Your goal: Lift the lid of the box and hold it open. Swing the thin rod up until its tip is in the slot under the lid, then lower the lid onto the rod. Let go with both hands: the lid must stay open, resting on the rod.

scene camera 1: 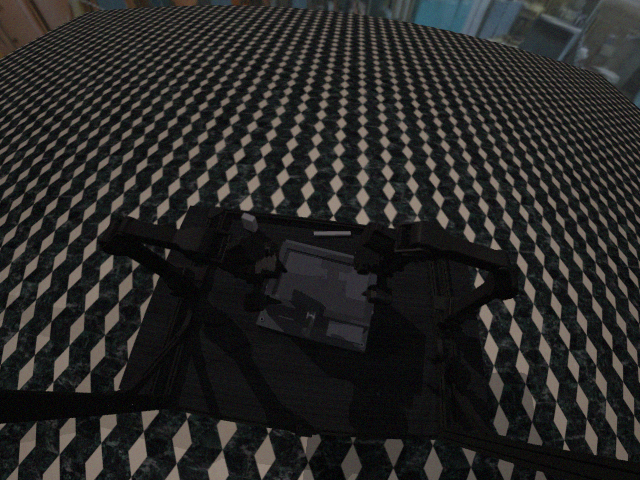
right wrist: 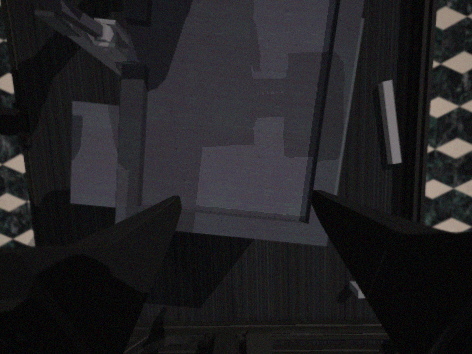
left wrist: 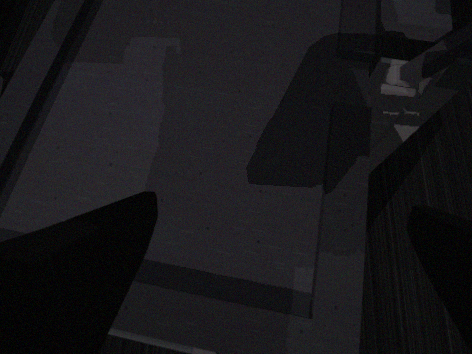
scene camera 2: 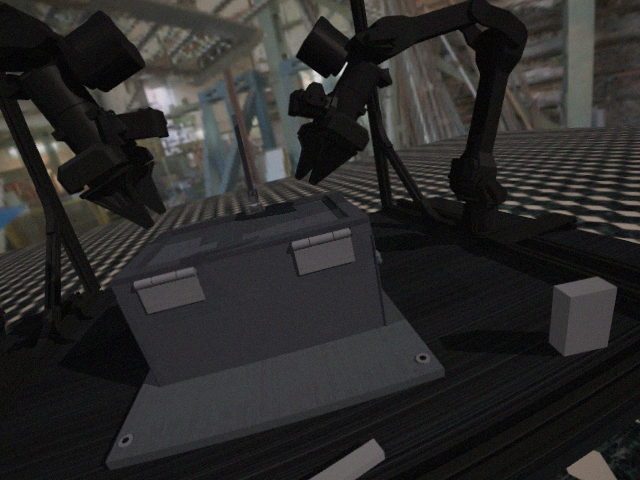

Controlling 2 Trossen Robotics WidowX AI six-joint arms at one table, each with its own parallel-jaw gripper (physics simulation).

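Frame: origin at the left arm's base, x ahead, y left, z up, level; millimetres.
Seen in the pictures: left gripper, fingertip midpoint: (scene camera 1: 283, 287) (left wrist: 281, 210) (scene camera 2: 303, 181); right gripper, fingertip midpoint: (scene camera 1: 363, 279) (right wrist: 245, 199) (scene camera 2: 157, 219); left arm's base, link origin: (scene camera 1: 189, 291) (scene camera 2: 481, 228); right arm's base, link origin: (scene camera 1: 444, 322) (right wrist: 222, 348).
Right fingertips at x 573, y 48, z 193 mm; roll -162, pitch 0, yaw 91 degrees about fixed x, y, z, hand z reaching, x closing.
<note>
Pixels of each thing's top centre, then the offset from my right fingertips to it. "spot": a spot on its surface instead. Level surfaces: height alone.
- small bracket, surface spot: (left wrist: 395, 75) (right wrist: 105, 31) (scene camera 2: 254, 204) (scene camera 1: 310, 315) spot: dy -110, dx -137, dz -34 mm
- dark table, surface height: dz -212 mm
- white block, top centre: (scene camera 2: 584, 286) (scene camera 1: 248, 217) dy +261, dx -420, dz -136 mm
- white bar, top centre: (right wrist: 392, 122) (scene camera 1: 332, 232) dy +278, dx -89, dz -202 mm
The grey box (scene camera 2: 258, 310) stands with its lid (scene camera 1: 323, 276) (scene camera 2: 222, 235) (left wrist: 225, 220) (right wrist: 225, 175) down. Two pale hinges (scene camera 2: 324, 251) (scene camera 2: 170, 290) show on its near side in scene camera 2. The thin dark rod (scene camera 2: 242, 160) points upward from a small bracket (scene camera 1: 310, 316) (scene camera 2: 252, 200) (left wrist: 395, 75) (right wrist: 103, 31) beyond the lid's far edge in that view. My left gripper (scene camera 1: 281, 285) (scene camera 2: 306, 180) (left wrist: 281, 210) is open and empty, above one end of the lid. My right gripper (scene camera 1: 363, 281) (scene camera 2: 157, 219) (right wrist: 245, 199) is open and empty over the other end. The slot is hidden.
The box is on a grey base plate (scene camera 1: 346, 333) (scene camera 2: 289, 387) (right wrist: 95, 155) on the dark table (scene camera 1: 289, 392). A white block (scene camera 1: 249, 222) (scene camera 2: 581, 316) stands off to one side. A white bar (scene camera 1: 332, 233) (scene camera 2: 351, 462) (right wrist: 391, 122) lies beyond the hinge side.
</note>
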